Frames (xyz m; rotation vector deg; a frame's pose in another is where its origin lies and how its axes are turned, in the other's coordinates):
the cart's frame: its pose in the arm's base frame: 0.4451 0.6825 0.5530 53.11 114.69 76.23
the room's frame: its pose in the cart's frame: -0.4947 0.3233 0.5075 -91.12 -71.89 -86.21
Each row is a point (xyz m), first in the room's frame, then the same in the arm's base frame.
Working: the room's frame: its pose in the arm's base frame: 1.2071 0.6553 0.7122 -29.52 -0.78 32.50

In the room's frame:
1: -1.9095 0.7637 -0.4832
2: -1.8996 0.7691 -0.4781
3: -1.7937 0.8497 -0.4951
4: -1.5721 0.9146 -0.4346
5: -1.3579 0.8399 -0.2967
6: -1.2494 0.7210 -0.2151
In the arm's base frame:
1: -0.7260 -0.0044 0.1733
2: -0.7212 0.0070 0.1740
3: -0.6700 0.1119 0.1078
4: -0.5247 0.3011 0.1021
5: -0.3261 0.4217 0.2305
6: -0.1859 0.4299 0.3439

